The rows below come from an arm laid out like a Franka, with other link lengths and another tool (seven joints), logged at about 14 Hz.
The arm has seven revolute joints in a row. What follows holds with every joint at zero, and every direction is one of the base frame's.
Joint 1 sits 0.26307 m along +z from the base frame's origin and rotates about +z.
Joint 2 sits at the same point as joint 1 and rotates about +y.
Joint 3 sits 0.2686 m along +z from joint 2 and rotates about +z.
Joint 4 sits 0.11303 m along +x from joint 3 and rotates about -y.
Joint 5 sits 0.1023 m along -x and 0.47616 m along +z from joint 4 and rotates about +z.
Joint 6 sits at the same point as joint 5 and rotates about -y.
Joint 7 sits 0.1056 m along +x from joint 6 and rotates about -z.
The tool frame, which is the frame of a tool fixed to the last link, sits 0.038 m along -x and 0.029 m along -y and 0.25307 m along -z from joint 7; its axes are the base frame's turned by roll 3.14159, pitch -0.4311 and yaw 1.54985 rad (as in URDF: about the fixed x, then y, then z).
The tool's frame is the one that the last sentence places.
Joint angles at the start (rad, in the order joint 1, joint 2, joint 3, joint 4, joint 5, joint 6, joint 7): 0.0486, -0.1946, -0.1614, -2.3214, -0.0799, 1.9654, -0.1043
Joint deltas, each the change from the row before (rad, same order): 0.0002, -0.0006, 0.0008, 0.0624, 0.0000, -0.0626, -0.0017; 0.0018, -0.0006, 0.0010, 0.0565, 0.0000, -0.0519, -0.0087; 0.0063, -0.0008, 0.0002, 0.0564, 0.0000, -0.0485, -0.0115; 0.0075, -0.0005, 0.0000, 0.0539, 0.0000, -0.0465, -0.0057; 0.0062, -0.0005, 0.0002, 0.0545, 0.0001, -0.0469, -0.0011; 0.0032, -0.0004, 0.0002, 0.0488, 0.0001, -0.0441, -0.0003; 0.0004, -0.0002, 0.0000, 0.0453, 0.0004, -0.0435, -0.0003; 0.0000, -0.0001, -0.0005, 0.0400, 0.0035, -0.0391, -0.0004
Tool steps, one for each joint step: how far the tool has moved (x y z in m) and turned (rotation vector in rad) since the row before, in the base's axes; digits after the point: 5 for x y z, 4 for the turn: 0.00920, -0.00222, 0.02931, -0.0023, -0.0002, -0.0017; 0.00841, -0.00108, 0.02715, -0.0011, -0.0048, 0.0075; 0.00823, 0.00113, 0.02765, -0.0005, -0.0082, 0.0141; 0.00633, 0.00227, 0.02655, -0.0011, -0.0076, 0.0094; 0.00471, 0.00205, 0.02704, -0.0015, -0.0080, 0.0036; 0.00216, 0.00072, 0.02419, -0.0011, -0.0050, 0.0001; 0.00002, -0.00068, 0.02225, -0.0004, -0.0020, -0.0028; -0.00103, -0.00020, 0.01938, 0.0031, -0.0012, -0.0037
